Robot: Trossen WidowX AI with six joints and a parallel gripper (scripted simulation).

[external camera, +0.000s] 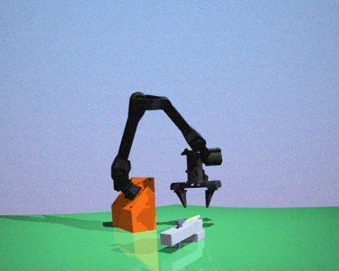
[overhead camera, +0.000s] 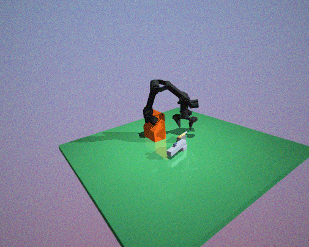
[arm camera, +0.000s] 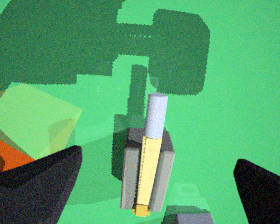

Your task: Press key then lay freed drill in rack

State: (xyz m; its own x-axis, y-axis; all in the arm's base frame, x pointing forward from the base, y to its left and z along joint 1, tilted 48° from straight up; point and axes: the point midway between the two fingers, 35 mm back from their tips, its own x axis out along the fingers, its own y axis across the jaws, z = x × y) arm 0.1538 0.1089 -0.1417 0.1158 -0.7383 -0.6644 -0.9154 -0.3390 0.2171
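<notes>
My gripper tip is now 4 cm above the drill, 3 cm to the left of it and 1 cm short of it. The rest, counted from my gripper tip: pale grey block: 18 cm to the right, 15 cm ahead, 4 cm below; then slim blue-grey key: 20 cm to the right, 16 cm ahead, 3 cm below.
</notes>
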